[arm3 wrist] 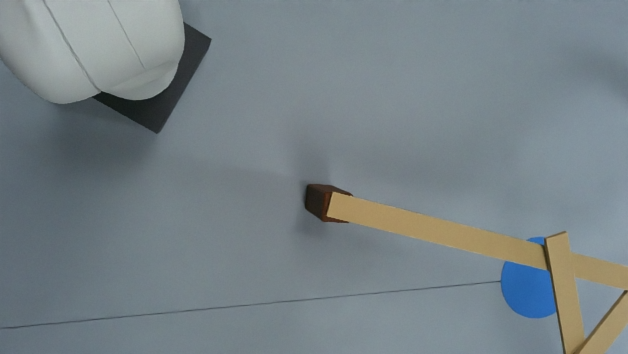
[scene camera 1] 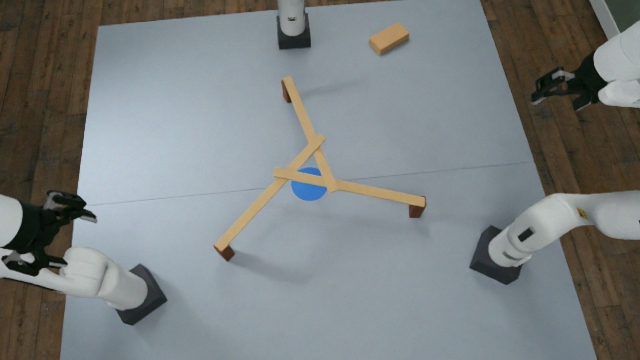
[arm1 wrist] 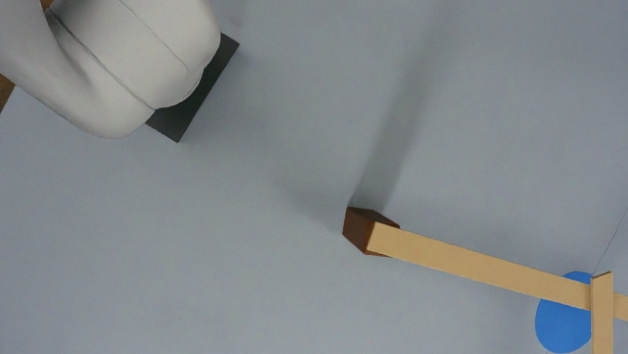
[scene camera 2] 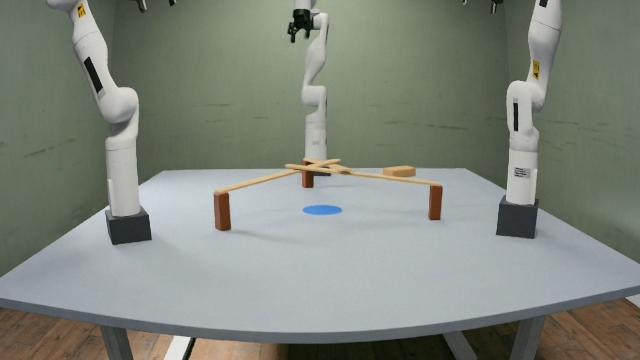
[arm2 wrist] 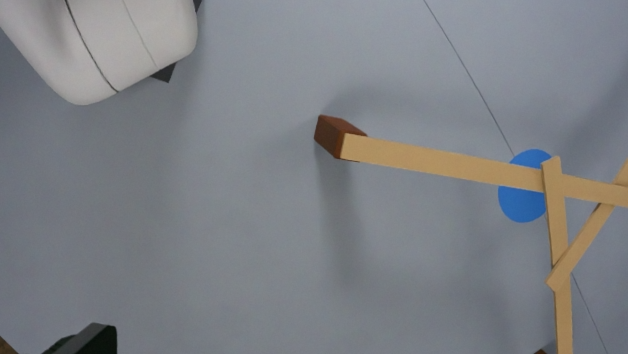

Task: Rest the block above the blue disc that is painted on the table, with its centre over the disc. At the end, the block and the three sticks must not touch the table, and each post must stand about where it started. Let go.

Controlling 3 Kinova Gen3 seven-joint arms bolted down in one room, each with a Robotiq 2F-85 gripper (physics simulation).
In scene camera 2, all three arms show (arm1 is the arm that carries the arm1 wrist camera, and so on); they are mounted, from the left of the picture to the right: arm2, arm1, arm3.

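The orange-tan block [scene camera 1: 387,39] [scene camera 2: 399,171] lies on the table, at the upper right in scene camera 1, away from the sticks. Three sticks [scene camera 1: 300,107] [scene camera 1: 250,215] [scene camera 1: 380,191] rest with outer ends on three upright brown posts [scene camera 2: 222,212] [scene camera 2: 435,202] [scene camera 2: 307,181]. Their inner ends overlap in a raised triangle above the blue disc [scene camera 1: 309,193] [scene camera 2: 322,210] [arm1 wrist: 560,325] [arm2 wrist: 520,209] [arm3 wrist: 527,295]. In scene camera 2, arm1's gripper [scene camera 2: 300,38] is open and empty, high at the back. The arm2 gripper [scene camera 2: 157,4] and arm3 gripper [scene camera 2: 480,5] show separated fingertips at the top edge; both are open.
The table [scene camera 1: 150,125] [scene camera 2: 320,280] carries three dark arm bases [scene camera 2: 128,227] [scene camera 2: 517,218] [scene camera 1: 294,40] around the sticks. In scene camera 1, one open gripper hangs at the left edge and another at the upper right, both beyond the table edge in the picture.
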